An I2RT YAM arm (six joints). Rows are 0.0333 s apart.
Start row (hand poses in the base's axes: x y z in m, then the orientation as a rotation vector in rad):
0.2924 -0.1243 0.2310 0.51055 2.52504 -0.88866
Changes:
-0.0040 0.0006 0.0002 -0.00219 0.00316 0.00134
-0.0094 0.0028 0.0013 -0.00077 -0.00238 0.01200
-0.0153 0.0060 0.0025 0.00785 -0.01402 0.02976
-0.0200 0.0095 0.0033 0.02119 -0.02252 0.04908
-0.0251 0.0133 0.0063 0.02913 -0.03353 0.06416
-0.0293 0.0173 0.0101 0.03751 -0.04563 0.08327
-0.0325 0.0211 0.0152 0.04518 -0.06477 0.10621
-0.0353 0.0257 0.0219 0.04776 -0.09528 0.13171
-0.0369 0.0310 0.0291 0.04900 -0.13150 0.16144
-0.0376 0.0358 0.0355 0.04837 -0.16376 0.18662
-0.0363 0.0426 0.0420 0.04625 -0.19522 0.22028
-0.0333 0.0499 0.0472 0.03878 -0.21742 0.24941
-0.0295 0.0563 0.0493 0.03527 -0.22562 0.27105
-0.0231 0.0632 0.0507 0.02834 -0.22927 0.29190
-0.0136 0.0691 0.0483 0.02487 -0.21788 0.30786
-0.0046 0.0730 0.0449 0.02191 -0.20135 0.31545
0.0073 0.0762 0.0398 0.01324 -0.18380 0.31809
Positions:
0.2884 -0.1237 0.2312 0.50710 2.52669 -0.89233
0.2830 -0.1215 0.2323 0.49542 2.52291 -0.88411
0.2771 -0.1183 0.2335 0.47875 2.51782 -0.86172
0.2724 -0.1148 0.2343 0.46055 2.51795 -0.83454
0.2673 -0.1110 0.2373 0.44708 2.51253 -0.81439
0.2631 -0.1070 0.2411 0.42896 2.50618 -0.79181
0.2599 -0.1032 0.2462 0.40815 2.49281 -0.76567
0.2571 -0.0986 0.2529 0.38655 2.46617 -0.73992
0.2555 -0.0933 0.2601 0.36139 2.43327 -0.71197
0.2548 -0.0885 0.2665 0.34039 2.40287 -0.68980
0.2561 -0.0817 0.2730 0.30853 2.37175 -0.66681
0.2591 -0.0744 0.2782 0.27811 2.34622 -0.65561
0.2629 -0.0680 0.2803 0.25353 2.33548 -0.64838
0.2693 -0.0611 0.2817 0.22757 2.32698 -0.64720
0.2788 -0.0552 0.2793 0.20337 2.33381 -0.65003
0.2878 -0.0513 0.2759 0.18756 2.34615 -0.65747
0.2997 -0.0481 0.2708 0.17572 2.35693 -0.67374

